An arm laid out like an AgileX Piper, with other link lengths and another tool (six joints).
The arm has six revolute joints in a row. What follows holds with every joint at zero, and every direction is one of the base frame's.
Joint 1 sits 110.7 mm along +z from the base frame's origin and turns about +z.
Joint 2 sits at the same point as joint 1 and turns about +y.
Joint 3 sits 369.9 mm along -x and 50.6 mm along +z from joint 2 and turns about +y.
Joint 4 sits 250.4 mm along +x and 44.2 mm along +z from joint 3 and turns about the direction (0.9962, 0, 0.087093).
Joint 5 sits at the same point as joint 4 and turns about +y.
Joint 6 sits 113.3 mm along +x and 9.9 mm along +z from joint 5 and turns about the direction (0.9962, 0, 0.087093).
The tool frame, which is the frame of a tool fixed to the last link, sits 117.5 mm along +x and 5 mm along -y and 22.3 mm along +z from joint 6; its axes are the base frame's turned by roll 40.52, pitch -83.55 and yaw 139.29 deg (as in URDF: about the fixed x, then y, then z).
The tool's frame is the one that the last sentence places.
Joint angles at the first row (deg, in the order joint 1, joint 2, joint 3, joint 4, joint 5, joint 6):
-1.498, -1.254, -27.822, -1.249, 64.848, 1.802
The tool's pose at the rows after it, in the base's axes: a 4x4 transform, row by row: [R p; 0 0 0 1], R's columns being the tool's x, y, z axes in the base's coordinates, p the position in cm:
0.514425 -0.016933 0.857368 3.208; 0.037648 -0.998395 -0.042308 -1.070; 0.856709 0.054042 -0.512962 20.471; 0 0 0 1
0.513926 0.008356 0.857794 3.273; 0.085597 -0.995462 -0.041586 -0.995; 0.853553 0.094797 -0.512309 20.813; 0 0 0 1
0.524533 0.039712 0.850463 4.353; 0.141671 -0.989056 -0.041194 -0.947; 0.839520 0.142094 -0.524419 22.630; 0 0 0 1
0.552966 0.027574 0.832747 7.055; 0.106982 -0.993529 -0.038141 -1.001; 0.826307 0.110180 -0.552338 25.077; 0 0 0 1
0.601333 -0.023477 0.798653 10.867; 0.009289 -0.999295 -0.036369 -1.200; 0.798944 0.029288 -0.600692 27.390; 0 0 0 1
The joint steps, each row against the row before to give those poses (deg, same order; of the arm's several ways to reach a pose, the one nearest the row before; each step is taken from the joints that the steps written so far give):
0.000, -0.001, 0.001, -0.001, 0.000, 0.000
0.000, 0.481, -0.468, 0.052, -0.058, -2.775
0.000, 4.699, -2.042, -0.001, -1.844, -3.219
0.001, 8.706, -2.463, 0.117, -4.346, 1.982
0.001, 10.992, -3.649, -0.001, -3.952, 5.605

